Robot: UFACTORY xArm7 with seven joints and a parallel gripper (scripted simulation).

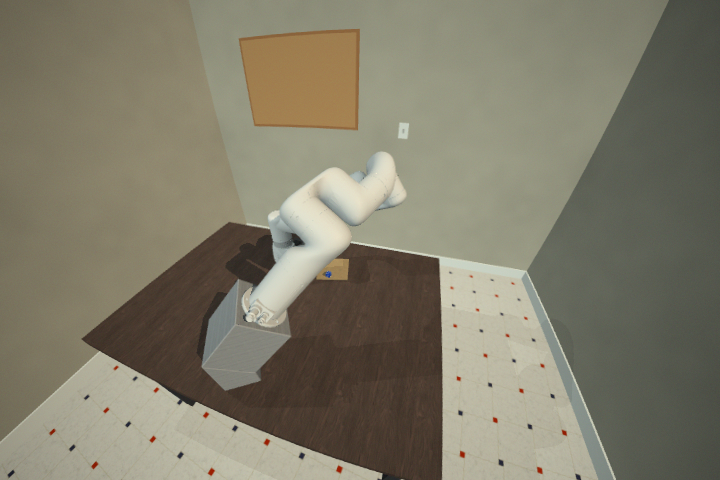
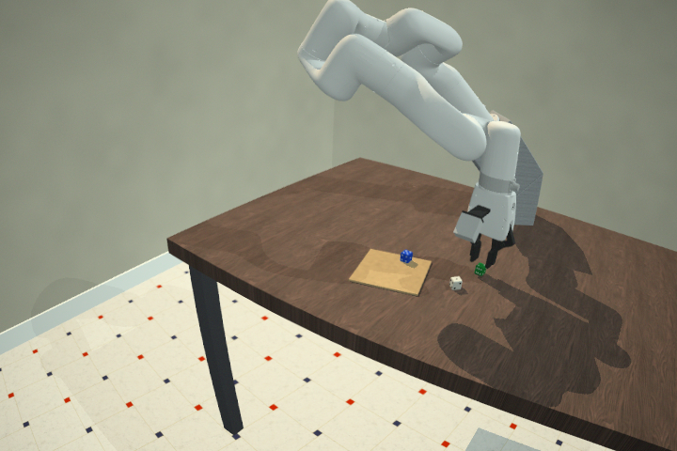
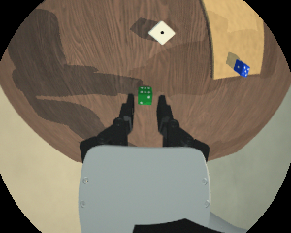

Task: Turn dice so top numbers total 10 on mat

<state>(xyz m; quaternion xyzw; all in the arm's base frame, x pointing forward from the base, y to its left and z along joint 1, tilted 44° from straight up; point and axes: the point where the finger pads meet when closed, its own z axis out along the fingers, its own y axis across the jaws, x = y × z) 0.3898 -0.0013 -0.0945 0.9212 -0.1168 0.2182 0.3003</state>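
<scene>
The green die is 4 cm below my hand. From my hand the other things lie so: tan mat (7 cm ahead, 18 cm to the right, 4 cm below); white die (8 cm ahead, 4 cm to the right, 4 cm below); blue die (2 cm ahead, 17 cm to the right, 3 cm below).
</scene>
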